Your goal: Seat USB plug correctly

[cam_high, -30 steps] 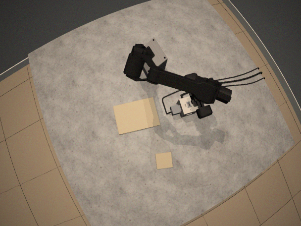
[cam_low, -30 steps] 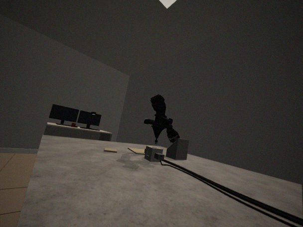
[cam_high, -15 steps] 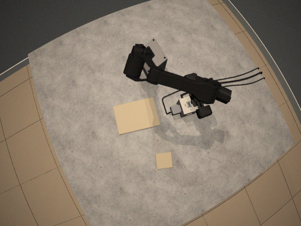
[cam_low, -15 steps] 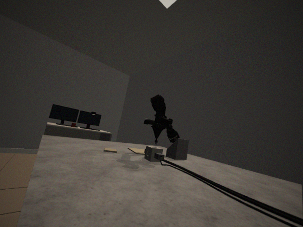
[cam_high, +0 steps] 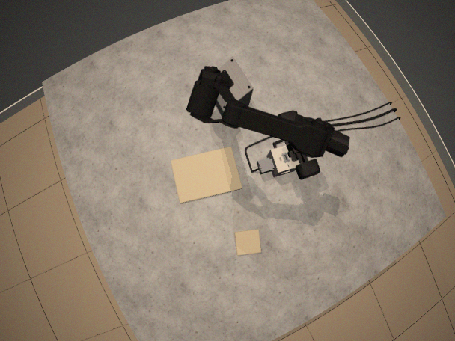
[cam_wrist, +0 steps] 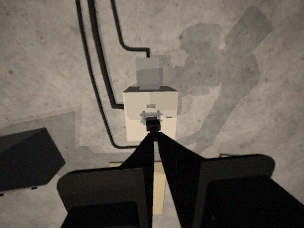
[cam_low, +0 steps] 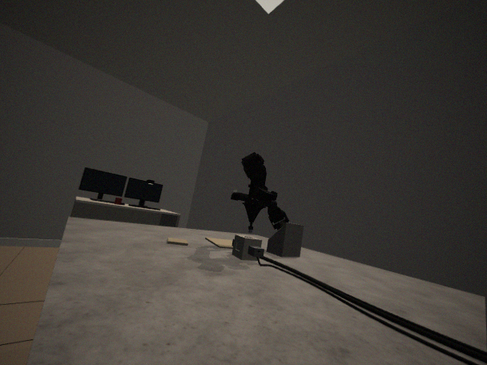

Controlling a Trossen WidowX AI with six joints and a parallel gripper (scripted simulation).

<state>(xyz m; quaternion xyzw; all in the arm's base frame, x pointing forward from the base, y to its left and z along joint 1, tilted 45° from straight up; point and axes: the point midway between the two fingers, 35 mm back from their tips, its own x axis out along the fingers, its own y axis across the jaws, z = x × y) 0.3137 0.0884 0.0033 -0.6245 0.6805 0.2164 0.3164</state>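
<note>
The dark USB plug is 2 cm below my gripper tip. From my gripper tip the other things lie so: USB socket: 6 cm below; then large tan pad: 24 cm to the right, 13 cm below, 8 cm behind; then tan square: 22 cm to the right, 18 cm ahead, 13 cm below.
</note>
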